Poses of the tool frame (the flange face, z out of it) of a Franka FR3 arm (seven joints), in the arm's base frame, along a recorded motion.
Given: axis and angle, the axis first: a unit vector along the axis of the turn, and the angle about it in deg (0 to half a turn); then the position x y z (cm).
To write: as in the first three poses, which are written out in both.
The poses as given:
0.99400, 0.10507, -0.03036, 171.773, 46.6, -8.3, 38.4
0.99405, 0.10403, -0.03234, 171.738, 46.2, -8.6, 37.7
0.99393, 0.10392, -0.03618, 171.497, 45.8, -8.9, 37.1
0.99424, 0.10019, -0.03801, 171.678, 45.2, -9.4, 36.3
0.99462, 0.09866, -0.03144, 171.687, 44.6, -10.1, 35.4
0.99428, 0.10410, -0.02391, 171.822, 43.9, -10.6, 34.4
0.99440, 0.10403, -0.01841, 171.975, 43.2, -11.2, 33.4
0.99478, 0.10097, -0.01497, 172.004, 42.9, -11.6, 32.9
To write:
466, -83, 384, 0.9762, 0.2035, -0.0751, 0.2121, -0.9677, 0.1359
462, -86, 377, 0.9764, 0.2011, -0.0789, 0.2104, -0.9681, 0.1362
458, -89, 371, 0.9759, 0.2001, -0.0869, 0.2108, -0.9675, 0.1395
452, -94, 363, 0.9772, 0.1927, -0.0897, 0.2037, -0.9695, 0.1363
446, -101, 354, 0.9787, 0.1907, -0.0765, 0.1998, -0.9701, 0.1376
439, -106, 344, 0.9773, 0.2026, -0.0621, 0.2094, -0.9683, 0.1365
432, -112, 334, 0.9778, 0.2033, -0.0510, 0.2085, -0.9687, 0.1350
429, -116, 329, 0.9793, 0.1978, -0.0437, 0.2020, -0.9700, 0.1354

